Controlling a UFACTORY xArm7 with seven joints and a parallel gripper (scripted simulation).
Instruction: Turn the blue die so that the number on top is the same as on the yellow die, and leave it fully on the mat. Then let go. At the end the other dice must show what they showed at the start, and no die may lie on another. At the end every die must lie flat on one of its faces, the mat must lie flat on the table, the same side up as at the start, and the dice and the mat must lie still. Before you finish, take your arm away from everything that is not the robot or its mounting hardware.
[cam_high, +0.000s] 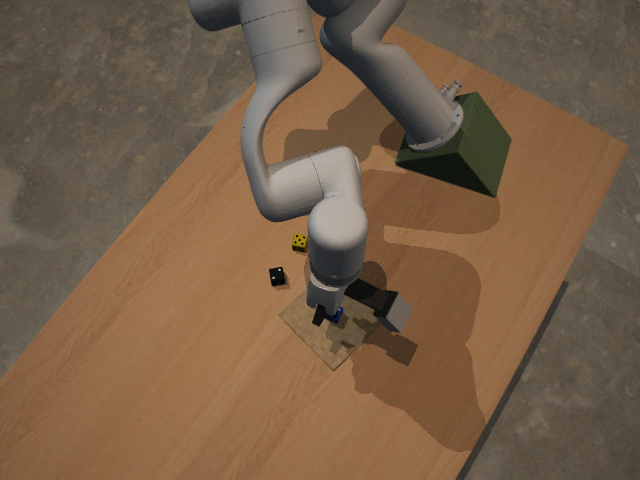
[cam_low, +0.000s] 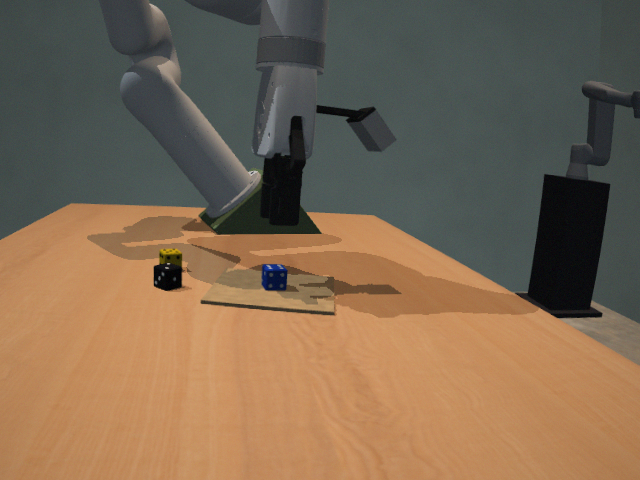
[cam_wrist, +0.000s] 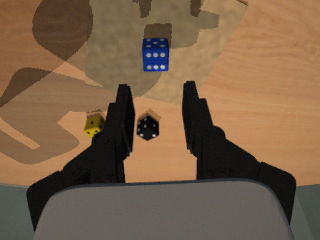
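Right now the blue die is 8 cm below my hand. Also, from my hand: black die 12 cm to the right, 9 cm below, 1 cm ahead; yellow die 13 cm to the right, 9 cm below, 7 cm behind; tan mat 10 cm below.
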